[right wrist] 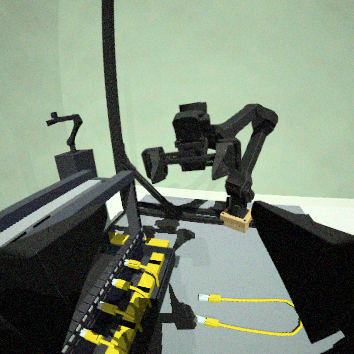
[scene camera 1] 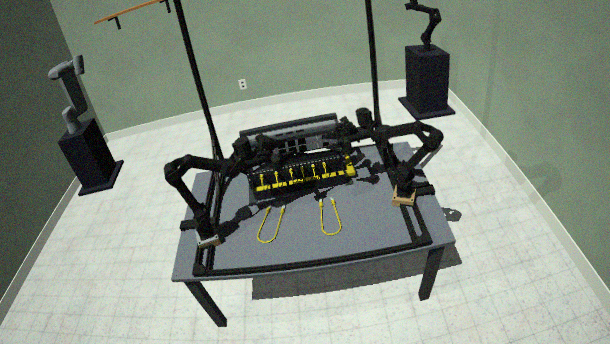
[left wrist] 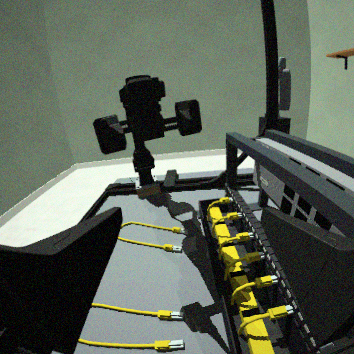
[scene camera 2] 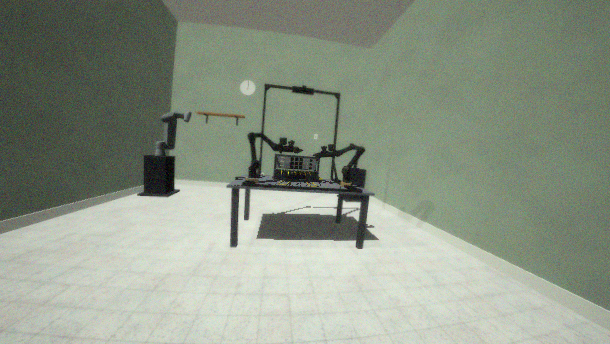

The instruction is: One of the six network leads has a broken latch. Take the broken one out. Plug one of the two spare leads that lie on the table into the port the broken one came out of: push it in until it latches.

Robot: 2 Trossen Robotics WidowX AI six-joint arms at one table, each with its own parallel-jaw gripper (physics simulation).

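Where they show: left gripper, fingertip midpoint: (right wrist: 180, 179) (scene camera 1: 324, 142) (left wrist: 192, 214) (scene camera 2: 313, 154); right gripper, fingertip midpoint: (right wrist: 180, 209) (scene camera 1: 290, 145) (left wrist: 157, 128) (scene camera 2: 301, 150); left arm's base, origin of the base link: (right wrist: 237, 211) (scene camera 1: 404, 192) (scene camera 2: 346, 182); right arm's base, origin of the base link: (scene camera 1: 206, 234) (left wrist: 146, 181) (scene camera 2: 252, 177).
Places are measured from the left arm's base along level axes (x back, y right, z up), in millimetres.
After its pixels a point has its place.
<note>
Six yellow leads stand in a row in the black panel; the leads show in scene camera 1 (scene camera 1: 313, 170) {x -440, y 22, z 44 mm} and the left wrist view (left wrist: 279, 313) {x -398, y 72, z 49 mm}. Which latch is broken cannot be told. One spare yellow lead (scene camera 1: 265, 242) {x -521, y -381, z -38 mm} (left wrist: 150, 226) {x -578, y -284, z -39 mm} lies as a loop on the table at the left in scene camera 1; the other spare lead (scene camera 1: 330, 234) {x -270, y -271, z -38 mm} (left wrist: 125, 310) {x -337, y -182, z -37 mm} (right wrist: 260, 300) {x -267, y -176, z -37 mm} lies right of it. My left gripper (left wrist: 192, 214) {x -348, y -27, z 245 mm} (right wrist: 180, 179) {x -348, y -27, z 245 mm} is open and empty, above the panel's right end in scene camera 1. My right gripper (left wrist: 157, 128) {x -457, y -117, z 280 mm} (right wrist: 180, 209) {x -457, y -117, z 280 mm} is open and empty, above its left end.
A grey rack frame (scene camera 1: 289, 133) {x -568, y 98, z 190 mm} (left wrist: 241, 143) {x -637, y -32, z 216 mm} (right wrist: 120, 183) {x -369, y 114, z 212 mm} stands behind the panel. A yellow segmented strip (left wrist: 215, 215) {x -651, y -96, z -2 mm} (right wrist: 156, 260) {x -337, y 73, z -1 mm} runs along the lead row. The table (scene camera 1: 305, 250) {x -343, y -374, z -43 mm} has a black rail at its front edge, and black posts rise behind.
</note>
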